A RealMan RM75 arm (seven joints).
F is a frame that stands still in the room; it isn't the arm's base.
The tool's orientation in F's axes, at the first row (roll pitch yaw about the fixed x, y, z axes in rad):
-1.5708, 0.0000, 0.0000
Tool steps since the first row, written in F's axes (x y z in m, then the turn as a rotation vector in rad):
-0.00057, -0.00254, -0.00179, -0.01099, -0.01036, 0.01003
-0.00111, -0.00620, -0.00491, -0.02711, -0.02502, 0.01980
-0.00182, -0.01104, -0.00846, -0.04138, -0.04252, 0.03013
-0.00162, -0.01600, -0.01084, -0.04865, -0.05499, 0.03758
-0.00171, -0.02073, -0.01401, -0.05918, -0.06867, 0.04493
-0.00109, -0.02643, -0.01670, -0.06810, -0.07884, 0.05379
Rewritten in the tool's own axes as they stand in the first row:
-0.00057, 0.00179, -0.00254, -0.01099, -0.01003, -0.01036
-0.00111, 0.00491, -0.00620, -0.02711, -0.01980, -0.02502
-0.00182, 0.00846, -0.01104, -0.04138, -0.03013, -0.04252
-0.00162, 0.01084, -0.01600, -0.04865, -0.03758, -0.05499
-0.00171, 0.01401, -0.02073, -0.05918, -0.04493, -0.06867
-0.00109, 0.01670, -0.02643, -0.06810, -0.05379, -0.07884

